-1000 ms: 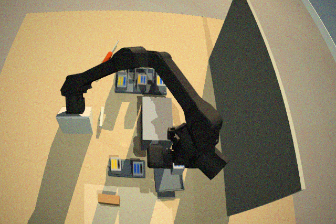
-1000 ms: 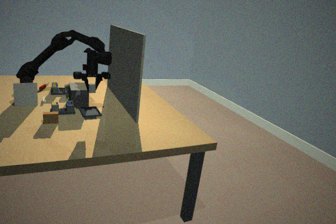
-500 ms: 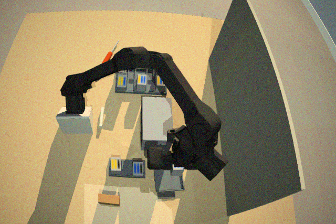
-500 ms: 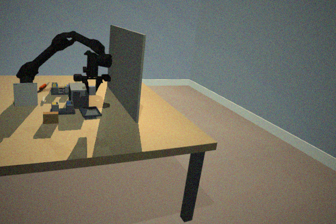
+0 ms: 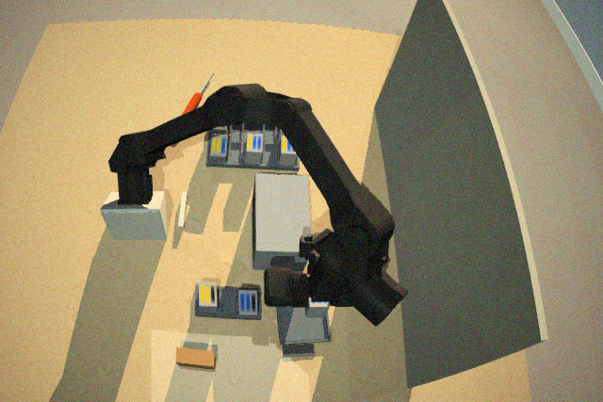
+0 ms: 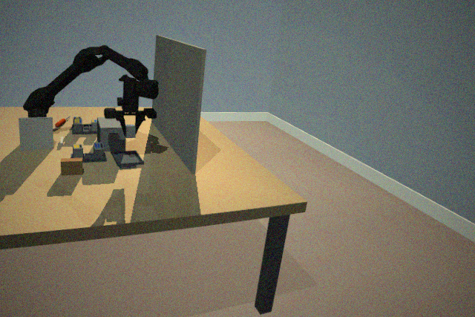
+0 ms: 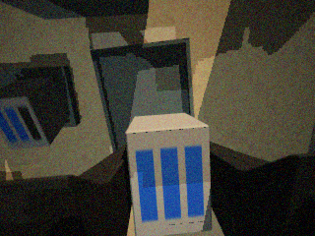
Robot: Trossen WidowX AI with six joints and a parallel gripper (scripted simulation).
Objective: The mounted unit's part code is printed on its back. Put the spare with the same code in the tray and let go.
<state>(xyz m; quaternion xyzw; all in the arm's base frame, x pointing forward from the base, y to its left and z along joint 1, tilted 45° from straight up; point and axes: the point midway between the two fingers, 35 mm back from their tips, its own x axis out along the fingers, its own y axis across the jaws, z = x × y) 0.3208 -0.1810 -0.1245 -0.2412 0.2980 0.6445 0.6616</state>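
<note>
Now: gripper tip 1 cm past the dark tray and 9 cm above it. The rest, counted from my gripper tip: grey mounted unit 4 cm behind, 19 cm to the left, 5 cm below; dark holder 15 cm behind, 3 cm to the left, 9 cm below; tall grey panel 22 cm ahead, 16 cm to the left, 13 cm above.
</note>
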